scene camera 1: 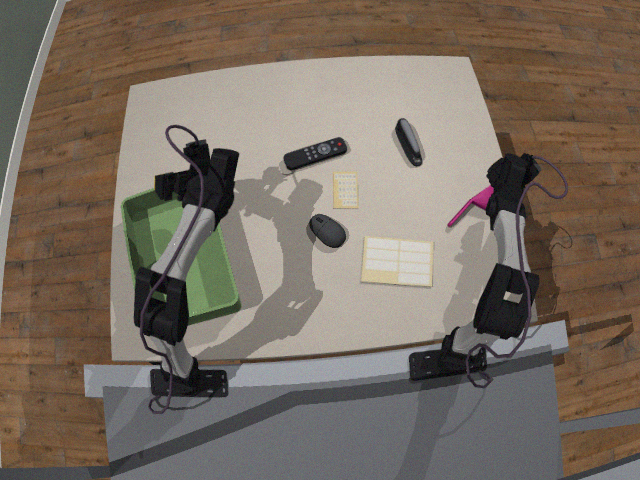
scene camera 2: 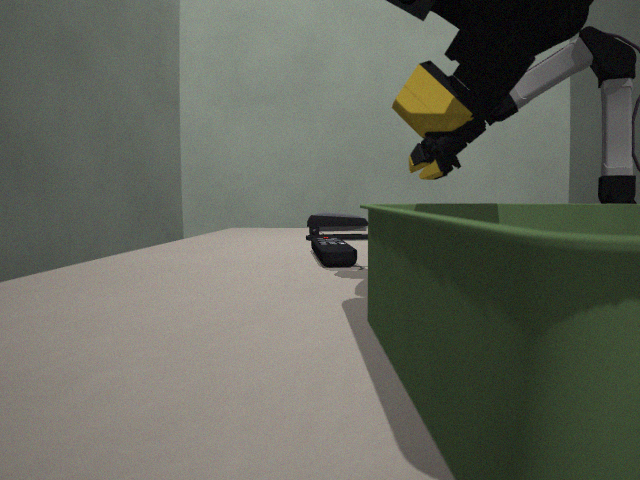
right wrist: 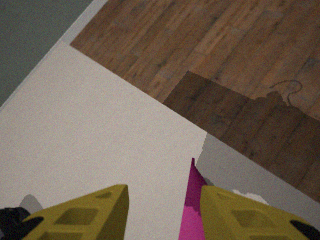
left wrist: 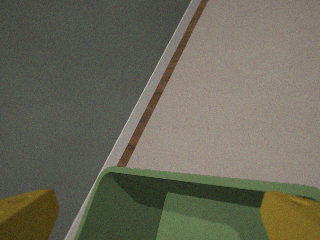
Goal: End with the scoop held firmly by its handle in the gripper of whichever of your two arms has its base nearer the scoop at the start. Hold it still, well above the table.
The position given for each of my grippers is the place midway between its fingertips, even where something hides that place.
I see my left gripper (scene camera 2: pixel 435 49), my right gripper (scene camera 2: pixel 415 174), a stapler (scene camera 2: pixel 322 221), a remote (scene camera 1: pixel 318 152), a dark mouse (scene camera 1: pixel 328 231) and a gridded sheet (scene camera 1: pixel 393 261).
The stapler also shows in scene camera 1 (scene camera 1: pixel 404 132). The remote also shows in scene camera 2 (scene camera 2: pixel 332 252). My left gripper also shows in the left wrist view (left wrist: pixel 159 200). The left wrist view does not show the stapler: it is out of frame. The right wrist view misses the remote: it is out of frame.
